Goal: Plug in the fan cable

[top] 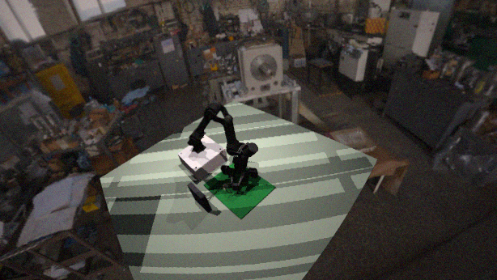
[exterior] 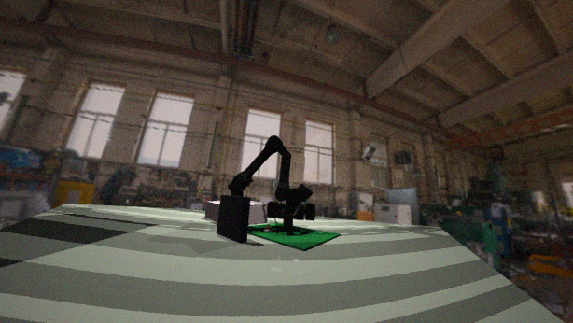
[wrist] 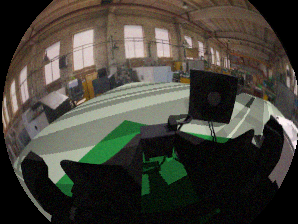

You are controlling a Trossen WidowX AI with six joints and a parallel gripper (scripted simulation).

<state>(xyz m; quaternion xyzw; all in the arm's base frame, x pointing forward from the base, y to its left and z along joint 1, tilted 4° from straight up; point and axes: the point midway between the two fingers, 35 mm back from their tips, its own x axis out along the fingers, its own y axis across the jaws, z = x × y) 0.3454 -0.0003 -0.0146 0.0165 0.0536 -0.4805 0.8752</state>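
Now: the green board 3 cm behind my gripper tip, 3 cm to the left of it and 7 cm below it. The rest, counted from my gripper tip: dark plug 1 cm below; black fan 8 cm behind, 16 cm to the right.
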